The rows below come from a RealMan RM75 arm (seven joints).
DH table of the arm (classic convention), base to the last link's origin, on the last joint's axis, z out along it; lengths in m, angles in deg. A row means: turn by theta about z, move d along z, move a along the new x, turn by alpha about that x. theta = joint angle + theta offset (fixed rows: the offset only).
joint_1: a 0; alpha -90; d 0.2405; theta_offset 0
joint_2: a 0; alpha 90; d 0; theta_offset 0
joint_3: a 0; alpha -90; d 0.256; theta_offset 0
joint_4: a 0; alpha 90; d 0; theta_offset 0
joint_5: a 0; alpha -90; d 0.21; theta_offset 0
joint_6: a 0; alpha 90; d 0; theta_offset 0
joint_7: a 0; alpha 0; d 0.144; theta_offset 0
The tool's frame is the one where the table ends.
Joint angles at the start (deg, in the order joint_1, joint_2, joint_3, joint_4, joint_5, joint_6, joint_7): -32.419, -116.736, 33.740, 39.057, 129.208, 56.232, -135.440
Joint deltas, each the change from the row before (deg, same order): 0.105, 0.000, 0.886, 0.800, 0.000, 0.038, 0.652; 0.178, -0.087, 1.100, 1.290, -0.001, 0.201, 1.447; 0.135, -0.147, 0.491, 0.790, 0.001, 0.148, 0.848; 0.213, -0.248, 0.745, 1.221, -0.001, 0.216, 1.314
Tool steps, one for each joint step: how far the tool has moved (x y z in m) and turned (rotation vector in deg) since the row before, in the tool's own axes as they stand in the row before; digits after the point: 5 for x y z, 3 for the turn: 0.00208, 0.00165, -0.00053, 0.113, -0.017, 1.769; 0.00290, 0.00270, -0.00095, 0.028, 0.036, 2.949; 0.00126, 0.00161, -0.00051, -0.040, 0.068, 1.564; 0.00187, 0.00257, -0.00072, -0.075, 0.116, 2.396
